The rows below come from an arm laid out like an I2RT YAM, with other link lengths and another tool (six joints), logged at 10 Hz.
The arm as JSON. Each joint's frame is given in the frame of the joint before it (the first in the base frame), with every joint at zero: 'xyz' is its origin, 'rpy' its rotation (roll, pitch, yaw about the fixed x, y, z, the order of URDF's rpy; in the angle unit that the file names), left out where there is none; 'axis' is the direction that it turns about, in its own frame. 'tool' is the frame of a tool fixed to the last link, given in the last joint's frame.
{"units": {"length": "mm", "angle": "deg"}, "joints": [
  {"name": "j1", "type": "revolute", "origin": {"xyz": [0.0, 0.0, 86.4]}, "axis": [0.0, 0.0, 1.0]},
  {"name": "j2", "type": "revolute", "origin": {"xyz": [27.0, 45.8, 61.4]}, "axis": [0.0, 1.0, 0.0]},
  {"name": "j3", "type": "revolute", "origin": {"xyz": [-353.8, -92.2, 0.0]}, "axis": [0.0, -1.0, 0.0]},
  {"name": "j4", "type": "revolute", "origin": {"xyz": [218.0, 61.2, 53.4]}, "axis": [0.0, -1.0, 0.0]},
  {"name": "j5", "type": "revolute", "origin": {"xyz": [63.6, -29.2, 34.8]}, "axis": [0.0, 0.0, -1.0]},
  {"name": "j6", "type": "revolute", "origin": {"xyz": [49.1, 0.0, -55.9]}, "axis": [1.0, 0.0, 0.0]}
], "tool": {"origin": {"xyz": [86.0, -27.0, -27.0], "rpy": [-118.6, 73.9, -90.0]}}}
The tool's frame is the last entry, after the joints.
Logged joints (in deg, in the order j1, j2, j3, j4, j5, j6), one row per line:
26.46, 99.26, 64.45, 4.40, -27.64, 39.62
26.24, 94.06, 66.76, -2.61, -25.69, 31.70
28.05, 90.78, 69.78, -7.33, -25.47, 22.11
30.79, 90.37, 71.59, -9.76, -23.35, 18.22
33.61, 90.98, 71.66, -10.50, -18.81, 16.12
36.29, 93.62, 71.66, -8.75, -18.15, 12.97
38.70, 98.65, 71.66, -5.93, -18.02, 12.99
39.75, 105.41, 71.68, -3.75, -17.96, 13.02
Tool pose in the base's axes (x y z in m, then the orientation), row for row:
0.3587, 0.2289, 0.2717, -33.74, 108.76, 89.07
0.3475, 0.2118, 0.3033, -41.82, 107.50, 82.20
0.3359, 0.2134, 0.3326, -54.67, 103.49, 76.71
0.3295, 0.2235, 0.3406, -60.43, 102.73, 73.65
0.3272, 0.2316, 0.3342, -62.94, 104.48, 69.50
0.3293, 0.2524, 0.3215, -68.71, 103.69, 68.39
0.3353, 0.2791, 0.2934, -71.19, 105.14, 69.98
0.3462, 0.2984, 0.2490, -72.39, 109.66, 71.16
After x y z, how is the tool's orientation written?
As a rotation vector, in degrees.
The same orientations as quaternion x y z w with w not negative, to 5 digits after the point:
-0.22231, 0.71663, 0.58689, 0.30428
-0.27887, 0.71684, 0.54813, 0.32853
-0.36704, 0.69480, 0.51501, 0.34251
-0.40544, 0.68924, 0.49414, 0.34115
-0.42181, 0.70021, 0.46578, 0.33887
-0.45760, 0.69057, 0.45547, 0.32598
-0.46828, 0.69160, 0.46032, 0.30086
-0.46730, 0.70790, 0.45936, 0.26362

